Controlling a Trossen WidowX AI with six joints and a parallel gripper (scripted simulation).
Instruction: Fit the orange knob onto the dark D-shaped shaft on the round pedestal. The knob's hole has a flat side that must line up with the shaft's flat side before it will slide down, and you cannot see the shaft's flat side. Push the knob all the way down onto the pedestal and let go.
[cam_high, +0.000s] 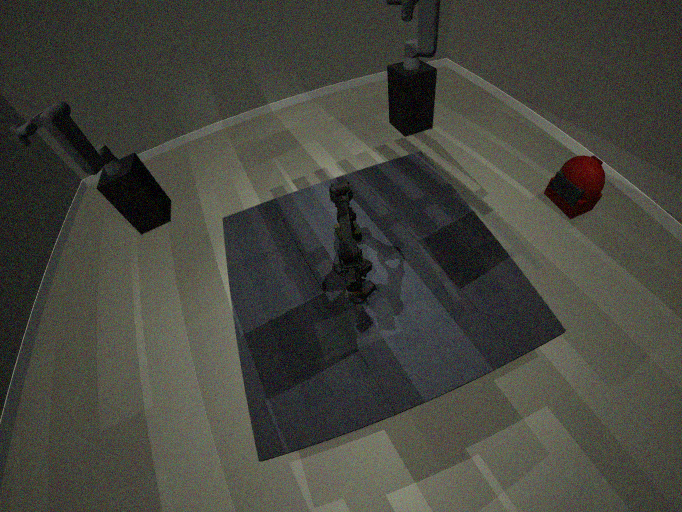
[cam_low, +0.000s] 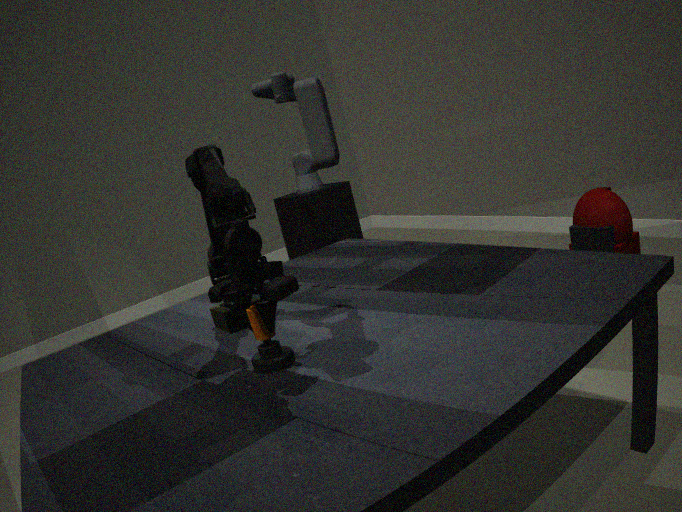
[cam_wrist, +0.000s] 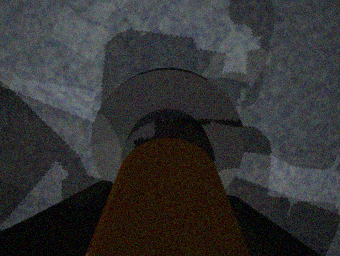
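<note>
My gripper tip is now 20 mm below the orange knob. The rest, counted from my gripper tip: pedestal (40 mm below).
</note>
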